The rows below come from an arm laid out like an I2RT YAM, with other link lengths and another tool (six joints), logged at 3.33 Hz.
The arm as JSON. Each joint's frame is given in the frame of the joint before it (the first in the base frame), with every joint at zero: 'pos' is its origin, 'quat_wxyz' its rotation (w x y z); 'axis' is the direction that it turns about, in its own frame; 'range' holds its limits. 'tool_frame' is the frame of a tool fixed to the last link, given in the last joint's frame.
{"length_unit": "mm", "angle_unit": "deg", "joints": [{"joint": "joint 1", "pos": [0.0, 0.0, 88.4], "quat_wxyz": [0.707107, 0.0, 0.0, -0.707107], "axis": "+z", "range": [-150.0, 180.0]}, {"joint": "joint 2", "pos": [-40.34, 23.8, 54.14], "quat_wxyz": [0.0, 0.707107, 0.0, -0.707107], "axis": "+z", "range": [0.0, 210.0]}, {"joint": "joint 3", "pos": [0.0, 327.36, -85.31], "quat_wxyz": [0.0, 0.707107, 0.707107, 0.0], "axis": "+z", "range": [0.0, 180.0]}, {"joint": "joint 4", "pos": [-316.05, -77.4, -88.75], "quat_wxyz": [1.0, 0.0, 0.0, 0.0], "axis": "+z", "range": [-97.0, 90.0]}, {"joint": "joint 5", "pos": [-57.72, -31.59, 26.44], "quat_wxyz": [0.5, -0.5, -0.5, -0.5], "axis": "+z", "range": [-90.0, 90.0]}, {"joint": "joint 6", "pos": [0.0, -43.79, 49.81], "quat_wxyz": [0.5, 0.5, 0.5, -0.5], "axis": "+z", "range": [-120.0, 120.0]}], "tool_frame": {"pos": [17.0, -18.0, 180.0], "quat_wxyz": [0.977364, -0.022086, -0.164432, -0.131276]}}
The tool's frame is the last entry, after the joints.
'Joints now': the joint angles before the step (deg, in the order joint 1, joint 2, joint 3, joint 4, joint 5, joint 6). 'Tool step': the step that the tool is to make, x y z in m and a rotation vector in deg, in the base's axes. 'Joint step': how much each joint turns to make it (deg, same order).
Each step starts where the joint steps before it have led.
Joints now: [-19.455 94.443 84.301 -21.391 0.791 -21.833]
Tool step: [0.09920 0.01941 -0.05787 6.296 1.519 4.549]
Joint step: [2.843 18.122 14.082 0.736 -4.450 3.680]
